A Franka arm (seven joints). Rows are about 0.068 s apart.
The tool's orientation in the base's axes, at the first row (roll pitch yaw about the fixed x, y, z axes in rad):
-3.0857 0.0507 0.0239
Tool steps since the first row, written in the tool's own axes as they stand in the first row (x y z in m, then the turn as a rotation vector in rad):
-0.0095 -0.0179 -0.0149 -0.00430 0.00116 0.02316
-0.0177 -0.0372 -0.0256 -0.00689 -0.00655 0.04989
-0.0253 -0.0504 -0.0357 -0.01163 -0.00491 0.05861
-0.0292 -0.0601 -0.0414 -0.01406 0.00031 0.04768
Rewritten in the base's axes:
-0.0091 0.0168 0.0163 -0.00547 0.00000 -0.02294
-0.0171 0.0353 0.0285 -0.00961 0.00910 -0.04903
-0.0245 0.0478 0.0397 -0.01476 0.00783 -0.05758
-0.0283 0.0570 0.0461 -0.01651 0.00196 -0.04685

